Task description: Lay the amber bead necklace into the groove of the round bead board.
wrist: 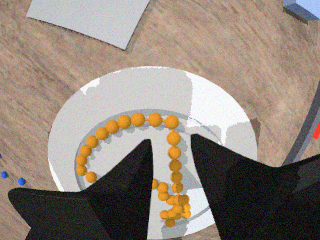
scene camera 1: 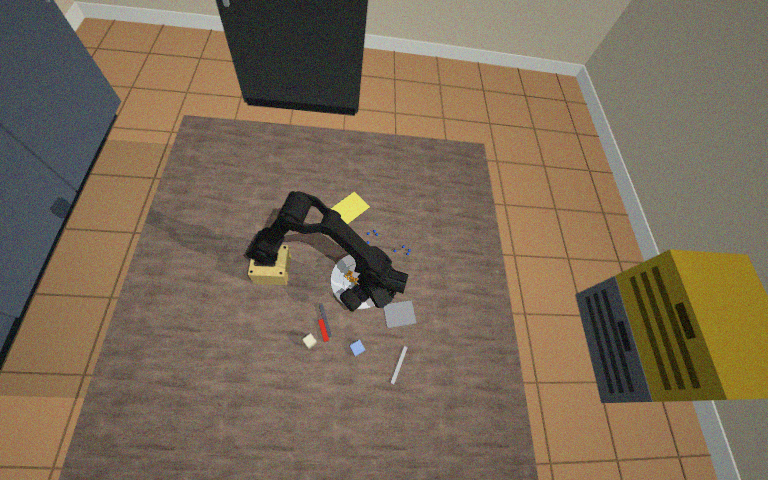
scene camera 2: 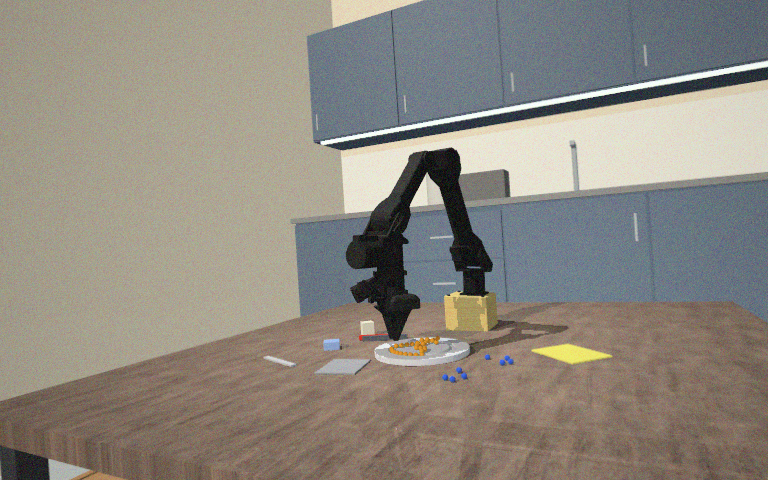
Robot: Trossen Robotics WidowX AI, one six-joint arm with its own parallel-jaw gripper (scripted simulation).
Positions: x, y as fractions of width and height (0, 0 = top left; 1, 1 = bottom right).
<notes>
In view: my gripper (scene camera 2: 0.51, 0.71) and a yellow sheet (scene camera 2: 0.74, 0.74).
My gripper also shows in the wrist view (wrist: 0.54, 0.60) and in scene camera 1 (scene camera 1: 0.48, 0.61). The wrist view does not show the yellow sheet: it is out of frame.
</notes>
